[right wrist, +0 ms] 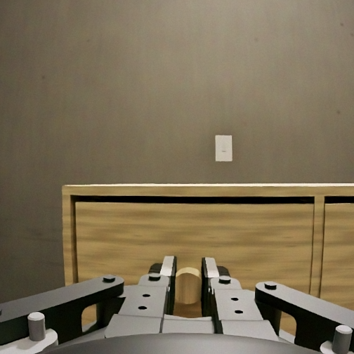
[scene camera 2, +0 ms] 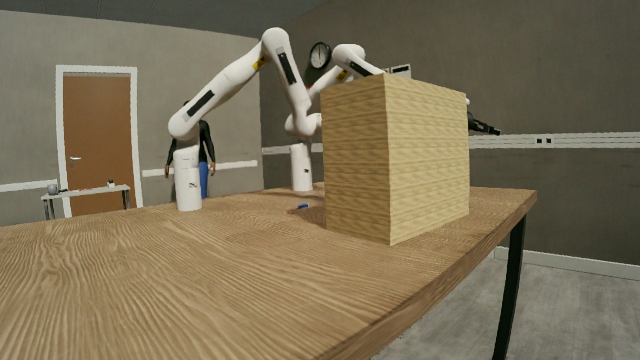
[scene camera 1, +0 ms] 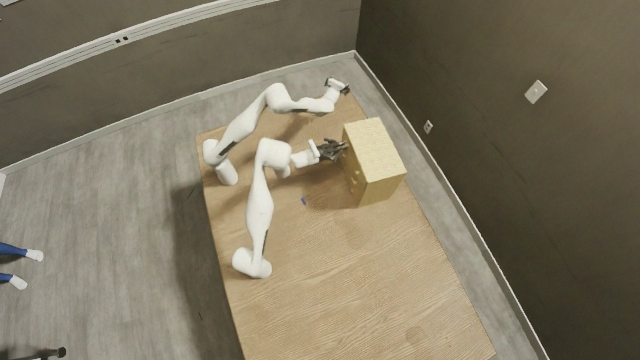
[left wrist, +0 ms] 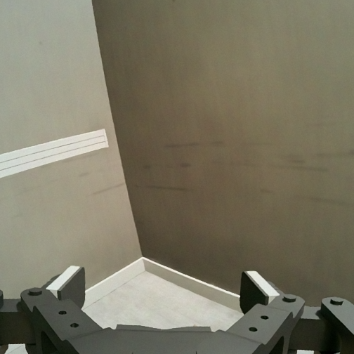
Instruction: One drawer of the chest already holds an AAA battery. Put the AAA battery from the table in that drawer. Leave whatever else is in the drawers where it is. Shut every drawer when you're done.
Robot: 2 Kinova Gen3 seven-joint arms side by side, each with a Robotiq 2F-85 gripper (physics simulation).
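The wooden chest [scene camera 1: 376,150] [scene camera 2: 400,160] [right wrist: 67,220] stands on the table [scene camera 1: 320,280] [scene camera 2: 200,280]. In the right wrist view a top-row drawer [right wrist: 195,230] sits in its frame at the left, with a round knob [right wrist: 188,286]. My right gripper [scene camera 1: 344,146] [right wrist: 188,272] is shut on this knob. My left gripper [scene camera 1: 345,90] [left wrist: 162,287] [scene camera 2: 495,132] is open and empty, up beyond the chest's far end. The AAA battery [scene camera 1: 303,201] [scene camera 2: 302,206], small and blue, lies on the table in front of the chest. The drawers' insides are hidden.
Several more knobs [scene camera 1: 357,172] stick out of the chest's front, near the right gripper. Another drawer [right wrist: 340,240] shows beside the gripped one in the right wrist view. Walls stand behind the table. My right arm [scene camera 1: 260,210] reaches over the table near the battery.
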